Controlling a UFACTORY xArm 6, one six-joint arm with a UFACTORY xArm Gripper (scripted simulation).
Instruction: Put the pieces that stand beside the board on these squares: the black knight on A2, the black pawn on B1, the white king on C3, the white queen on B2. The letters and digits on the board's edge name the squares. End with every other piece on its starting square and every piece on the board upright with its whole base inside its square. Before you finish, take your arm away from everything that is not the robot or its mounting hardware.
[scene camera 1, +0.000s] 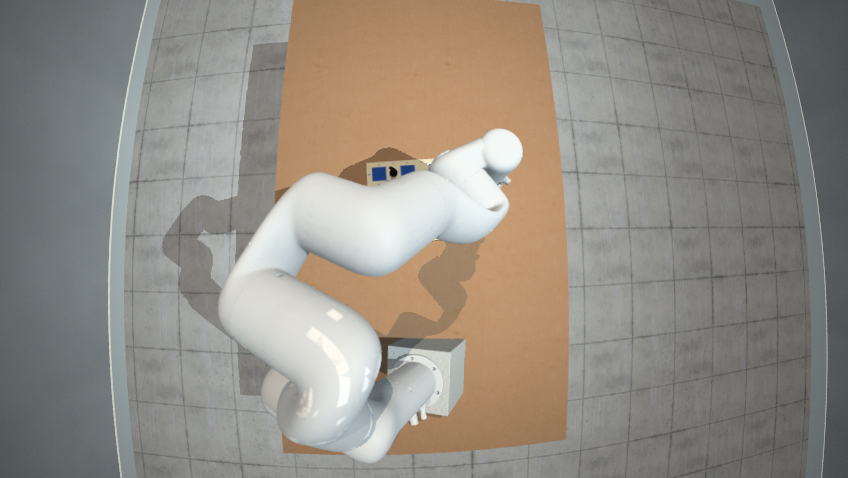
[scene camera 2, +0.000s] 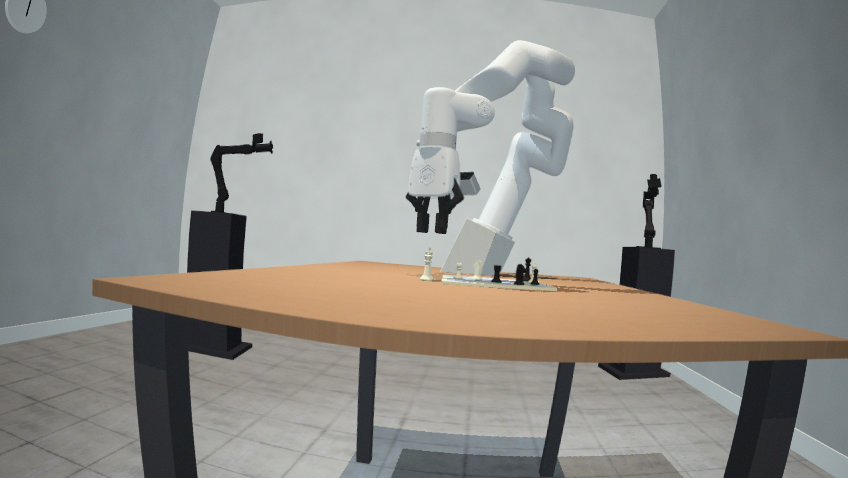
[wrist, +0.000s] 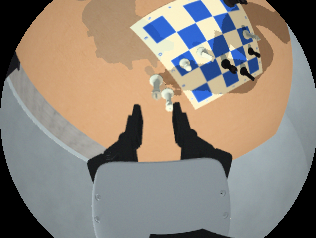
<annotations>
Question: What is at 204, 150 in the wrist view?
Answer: My gripper.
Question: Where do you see a chessboard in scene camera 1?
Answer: At 377, 172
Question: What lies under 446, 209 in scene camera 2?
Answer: My gripper.
</annotations>
